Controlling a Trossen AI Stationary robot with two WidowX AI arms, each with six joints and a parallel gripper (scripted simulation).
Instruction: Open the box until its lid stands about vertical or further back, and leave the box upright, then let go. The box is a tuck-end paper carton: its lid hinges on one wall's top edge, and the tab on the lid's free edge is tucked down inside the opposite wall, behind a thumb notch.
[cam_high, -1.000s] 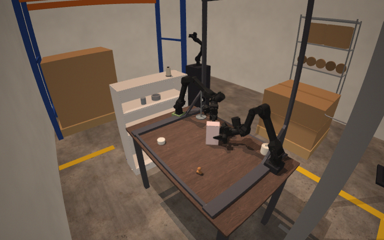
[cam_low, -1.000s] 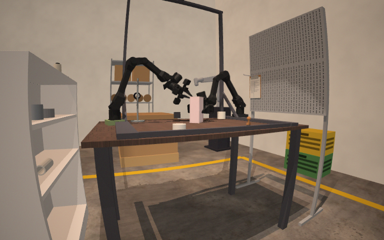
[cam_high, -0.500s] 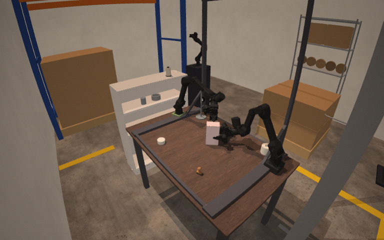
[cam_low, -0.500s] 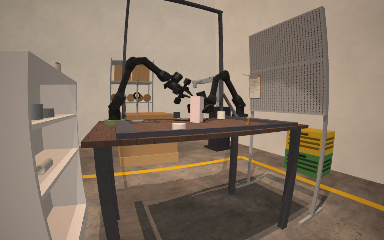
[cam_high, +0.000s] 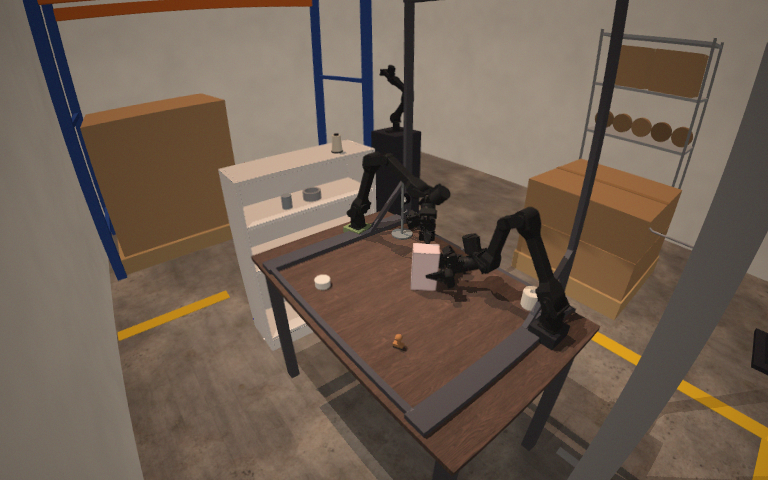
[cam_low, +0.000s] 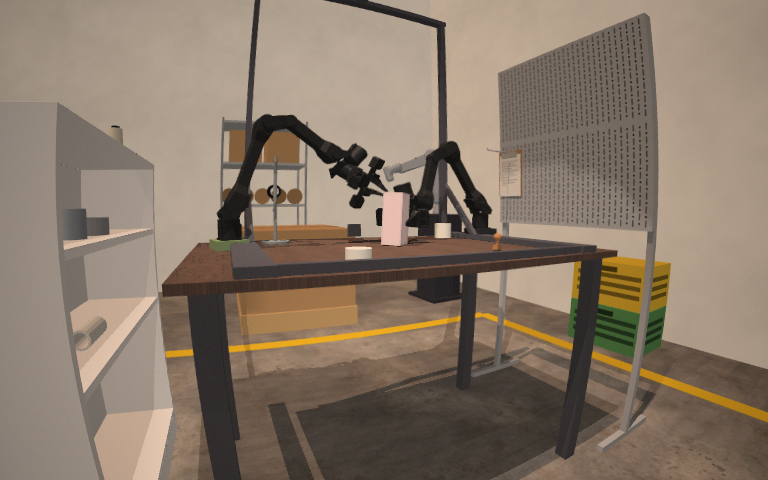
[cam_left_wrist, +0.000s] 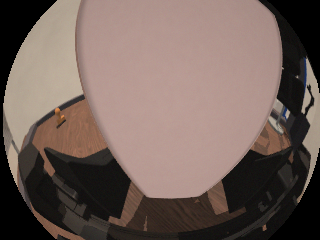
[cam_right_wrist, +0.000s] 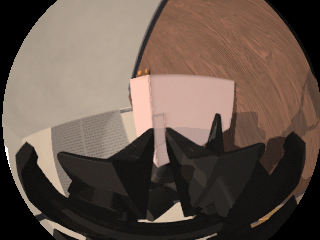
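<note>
Now: the pale pink carton 30 mm ahead of my left hand, 30 mm above it and 20 mm to the right of it.
</note>
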